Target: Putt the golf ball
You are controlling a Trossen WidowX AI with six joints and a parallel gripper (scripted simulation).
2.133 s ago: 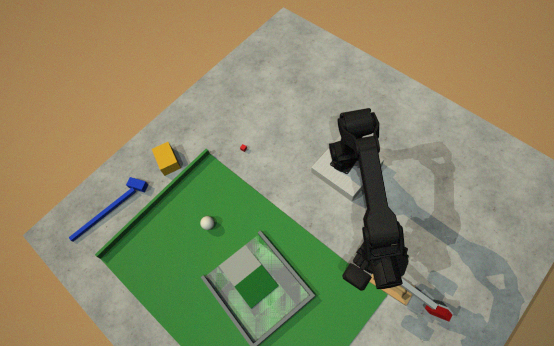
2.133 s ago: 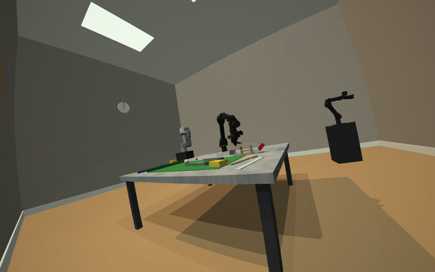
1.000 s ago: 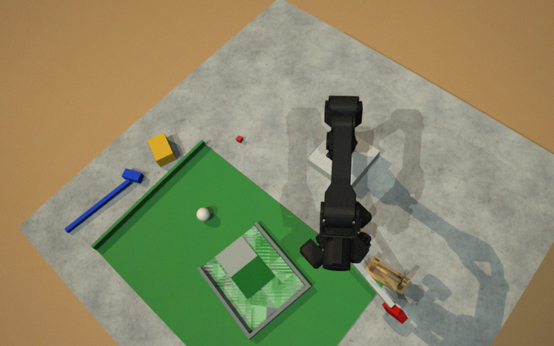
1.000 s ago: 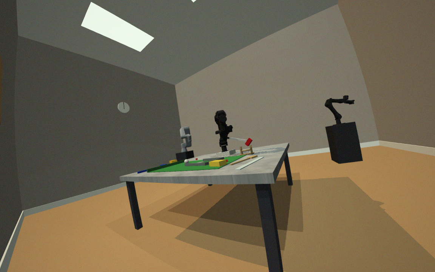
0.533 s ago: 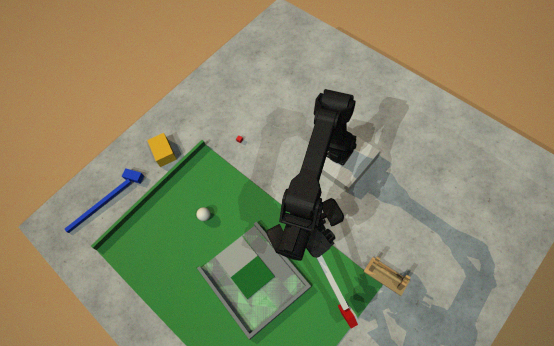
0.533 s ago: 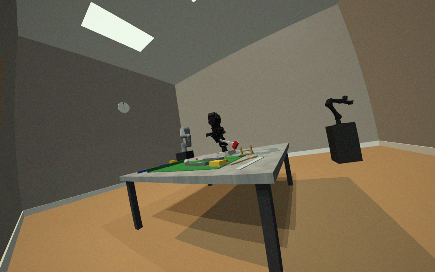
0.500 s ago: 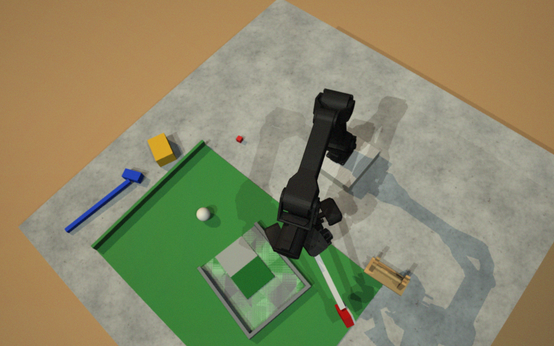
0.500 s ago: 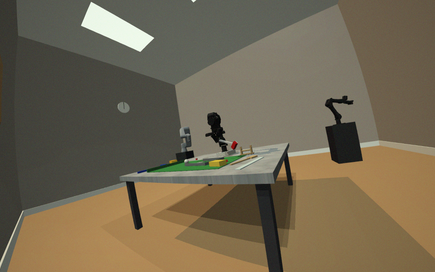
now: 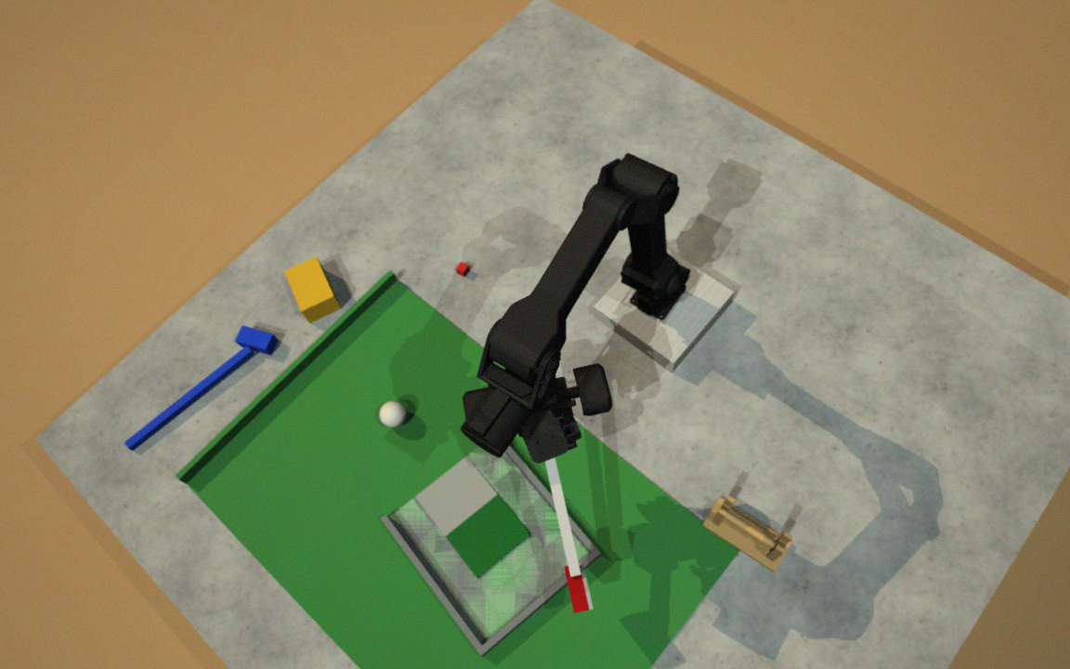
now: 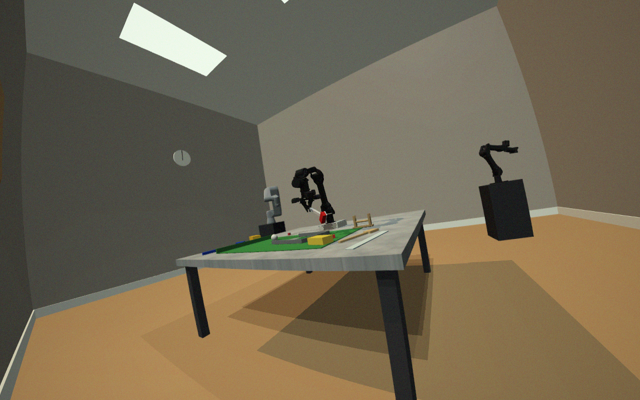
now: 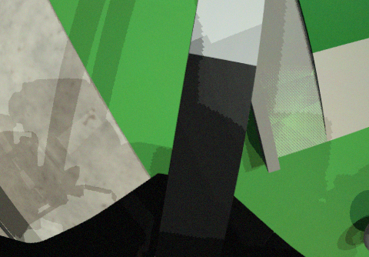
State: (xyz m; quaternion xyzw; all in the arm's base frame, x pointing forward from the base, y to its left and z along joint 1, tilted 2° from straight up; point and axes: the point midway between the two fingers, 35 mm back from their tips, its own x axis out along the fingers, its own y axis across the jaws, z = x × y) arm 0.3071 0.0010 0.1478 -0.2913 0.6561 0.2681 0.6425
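My gripper tip is now 70 mm short of the red putter, 90 mm to the right of it and 10 mm above it. The rest, counted from my gripper tip: white golf ball (90 mm ahead, 240 mm to the right, 120 mm below); dark green rail (130 mm ahead, 430 mm to the right, 130 mm below); green mat (170 mm ahead, 70 mm to the right, 150 mm below).
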